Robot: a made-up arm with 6 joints.
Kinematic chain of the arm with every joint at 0, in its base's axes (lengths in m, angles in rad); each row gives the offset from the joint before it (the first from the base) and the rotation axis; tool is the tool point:
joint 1: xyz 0 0 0.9 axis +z
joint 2: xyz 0.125 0 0 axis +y
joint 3: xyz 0 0 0.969 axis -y
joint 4: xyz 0 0 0.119 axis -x
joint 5: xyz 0.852 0 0 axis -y
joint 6: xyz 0.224 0 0 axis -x
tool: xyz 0 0 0
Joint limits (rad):
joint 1: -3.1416..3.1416
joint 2: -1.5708..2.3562
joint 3: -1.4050..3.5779
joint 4: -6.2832..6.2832
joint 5: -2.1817..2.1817
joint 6: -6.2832..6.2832
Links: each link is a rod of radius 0.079 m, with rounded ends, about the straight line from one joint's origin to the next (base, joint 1, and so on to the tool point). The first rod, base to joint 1, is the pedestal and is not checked.
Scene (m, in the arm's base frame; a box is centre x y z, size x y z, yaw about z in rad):
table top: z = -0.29
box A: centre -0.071 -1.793 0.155 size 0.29 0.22 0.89 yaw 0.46
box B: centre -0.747 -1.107 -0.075 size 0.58 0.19 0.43 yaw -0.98
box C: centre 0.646 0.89 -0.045 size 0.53 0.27 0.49 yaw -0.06
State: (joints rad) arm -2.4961 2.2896 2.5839 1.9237 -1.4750 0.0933
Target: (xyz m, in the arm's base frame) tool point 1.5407 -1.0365 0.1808
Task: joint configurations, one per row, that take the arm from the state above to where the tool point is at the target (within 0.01 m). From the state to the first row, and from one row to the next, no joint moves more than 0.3 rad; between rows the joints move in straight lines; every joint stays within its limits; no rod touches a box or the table.
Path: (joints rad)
1: -2.2481 2.2441 2.5456 1.9354 -1.3999 0.0933
2: -2.0001 2.1986 2.5073 1.9471 -1.3248 0.0933
3: -1.7521 2.1531 2.4690 1.9587 -1.2498 0.0933
4: -1.5041 2.1076 2.4307 1.9704 -1.1747 0.0933
5: -1.2526 2.1507 2.3230 1.9648 -1.1296 0.0933
6: -1.0011 2.1937 2.2152 1.9591 -1.0845 0.0933
7: -0.7495 2.2367 2.1075 1.9535 -1.0394 0.0933
8: -0.4980 2.2798 1.9998 1.9479 -0.9942 0.0933

